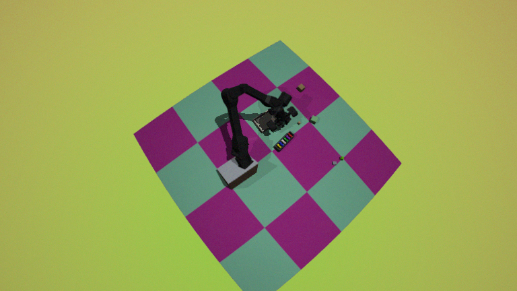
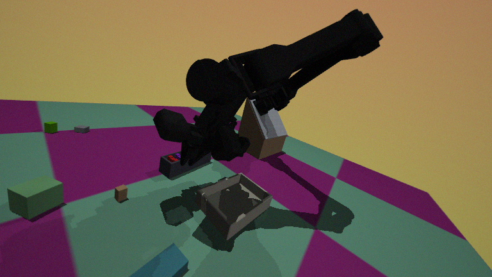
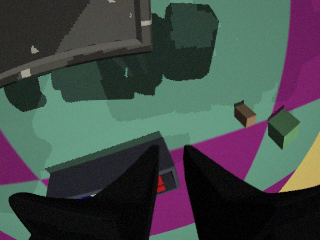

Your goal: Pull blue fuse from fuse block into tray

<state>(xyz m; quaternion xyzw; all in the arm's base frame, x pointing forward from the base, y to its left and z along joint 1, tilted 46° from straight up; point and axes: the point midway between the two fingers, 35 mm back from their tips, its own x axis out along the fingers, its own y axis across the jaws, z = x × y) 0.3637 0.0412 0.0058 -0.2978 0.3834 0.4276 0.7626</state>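
My gripper tip is now 10 cm past the blue fuse, 6 cm to the left of it and 3 cm above it. From my gripper tip the other things lie so: grey tray (5 cm behind, 11 cm to the left, 5 cm below); then grey piece (5 cm ahead, 38 cm to the right, 5 cm below); then small tan cube (10 cm ahead, 5 cm to the right, 5 cm below).
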